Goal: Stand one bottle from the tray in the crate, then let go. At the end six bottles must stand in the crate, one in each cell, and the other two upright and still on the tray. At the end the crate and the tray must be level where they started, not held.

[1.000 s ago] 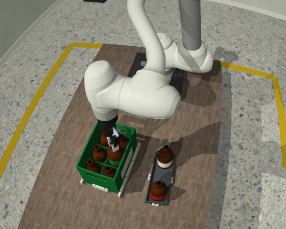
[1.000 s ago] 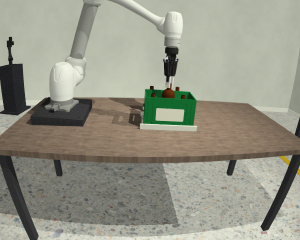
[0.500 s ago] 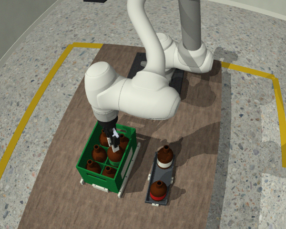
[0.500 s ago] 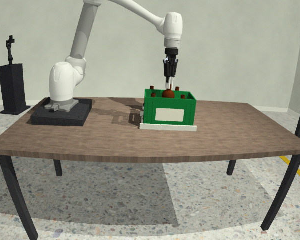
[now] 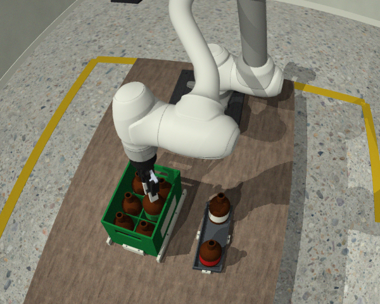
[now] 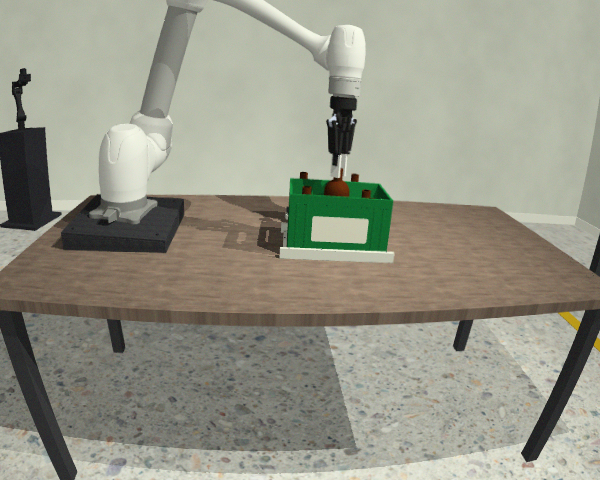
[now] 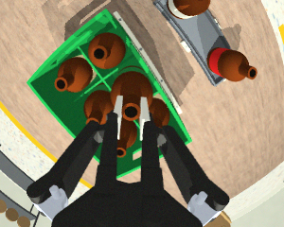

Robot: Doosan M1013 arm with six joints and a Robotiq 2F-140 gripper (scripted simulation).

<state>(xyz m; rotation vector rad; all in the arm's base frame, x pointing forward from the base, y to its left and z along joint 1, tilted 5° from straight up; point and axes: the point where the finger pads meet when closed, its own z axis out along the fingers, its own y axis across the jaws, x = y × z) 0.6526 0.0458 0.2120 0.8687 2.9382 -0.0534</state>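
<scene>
My gripper is now 15 cm above the green crate and 4 cm to the left of it. From my hand the other things lie so: grey tray 22 cm below, 21 cm to the left, 2 cm behind.
</scene>
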